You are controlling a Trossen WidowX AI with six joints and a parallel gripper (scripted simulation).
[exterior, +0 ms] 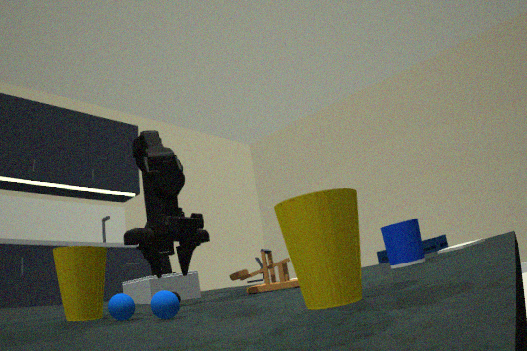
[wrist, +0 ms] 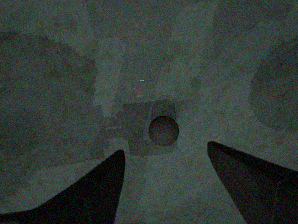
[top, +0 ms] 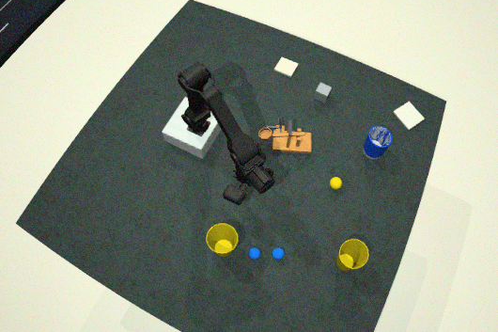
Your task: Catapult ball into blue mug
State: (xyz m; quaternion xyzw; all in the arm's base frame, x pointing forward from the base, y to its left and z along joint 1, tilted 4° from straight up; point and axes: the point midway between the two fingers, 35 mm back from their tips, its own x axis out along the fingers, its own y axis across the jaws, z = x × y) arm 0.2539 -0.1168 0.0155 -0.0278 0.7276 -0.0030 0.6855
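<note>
The dark ball lies 5 cm below my gripper tip. Round my gripper tip: yellow ball: 27 cm ahead, 18 cm to the left, 4 cm below; then wooden catapult: 2 cm ahead, 25 cm to the left, 1 cm below; then grey block: 7 cm ahead, 52 cm to the left, 4 cm below.
</note>
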